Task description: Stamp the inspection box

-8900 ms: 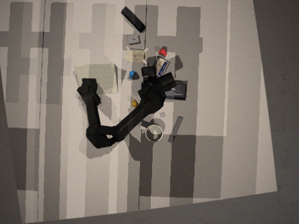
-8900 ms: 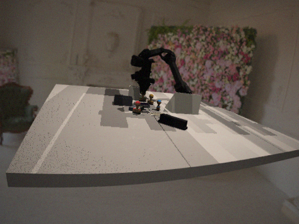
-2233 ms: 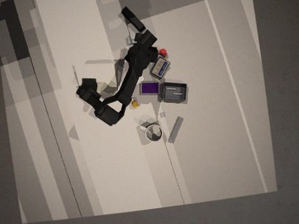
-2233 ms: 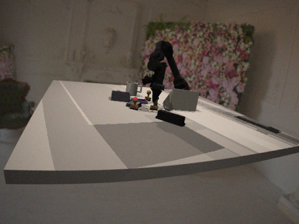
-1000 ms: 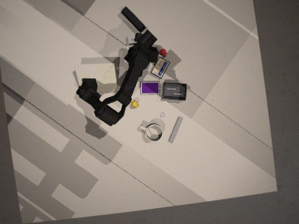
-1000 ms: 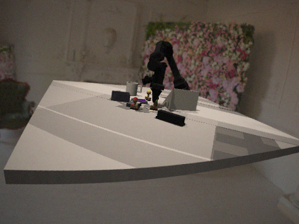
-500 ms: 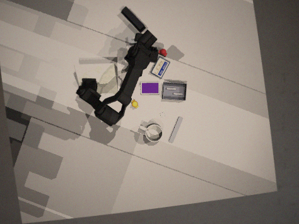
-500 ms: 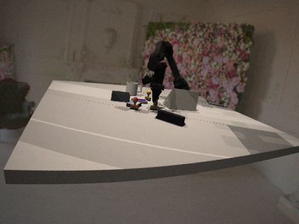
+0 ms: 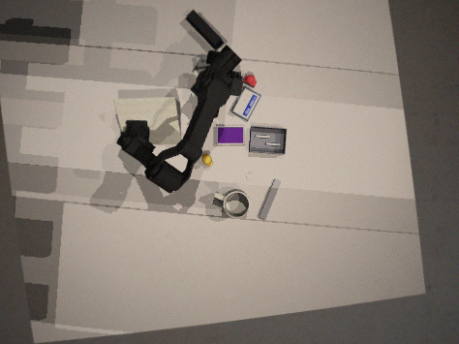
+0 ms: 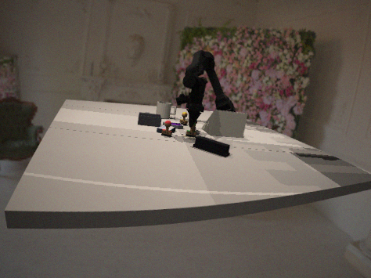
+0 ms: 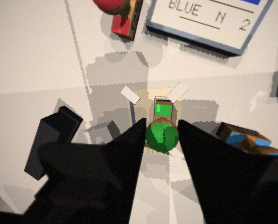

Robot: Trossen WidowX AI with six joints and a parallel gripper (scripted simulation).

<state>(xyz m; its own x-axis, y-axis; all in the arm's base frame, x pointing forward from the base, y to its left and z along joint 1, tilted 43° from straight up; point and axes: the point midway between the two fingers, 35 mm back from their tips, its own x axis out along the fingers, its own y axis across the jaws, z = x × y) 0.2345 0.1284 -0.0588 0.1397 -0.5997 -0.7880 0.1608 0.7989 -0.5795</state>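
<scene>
Now: the card 2 cm behind my gripper tip, 1 cm to the left of it and 5 cm below it. Round my gripper tip: blue-knobbed stamp: 4 cm behind, 9 cm to the right, 3 cm below; green-knobbed stamp: 1 cm behind, 2 cm below; red-knobbed stamp: 10 cm ahead, 2 cm to the left, 3 cm below.
</scene>
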